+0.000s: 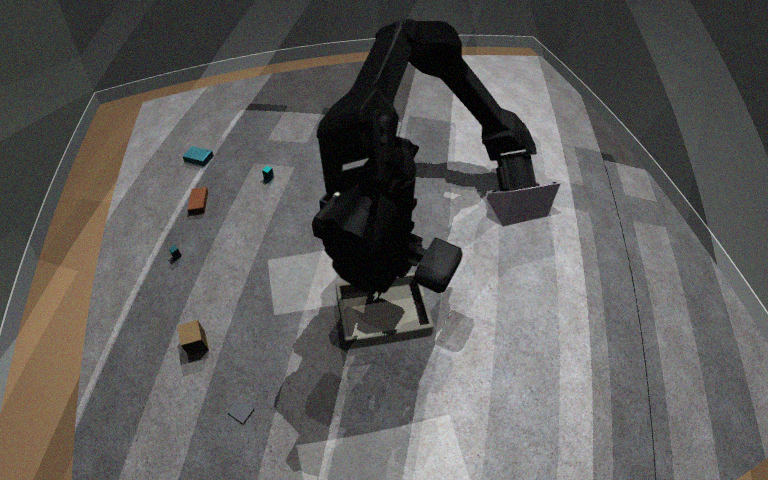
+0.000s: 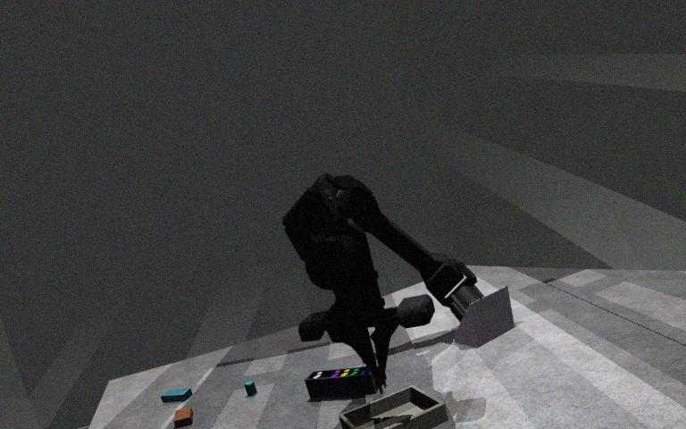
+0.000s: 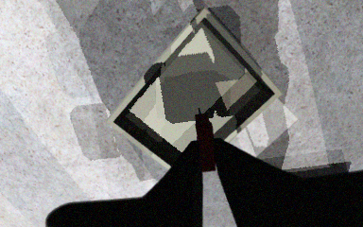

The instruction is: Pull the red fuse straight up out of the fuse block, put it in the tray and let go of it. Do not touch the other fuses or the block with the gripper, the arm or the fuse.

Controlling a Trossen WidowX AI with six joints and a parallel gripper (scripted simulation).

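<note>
Right now my gripper tip is 10 mm above the red fuse. The rest, counted from my gripper tip: blue fuse 20 mm behind, 160 mm to the right, 70 mm below; beige tray 90 mm below; green fuse 10 mm behind, 170 mm to the right, 70 mm below.
</note>
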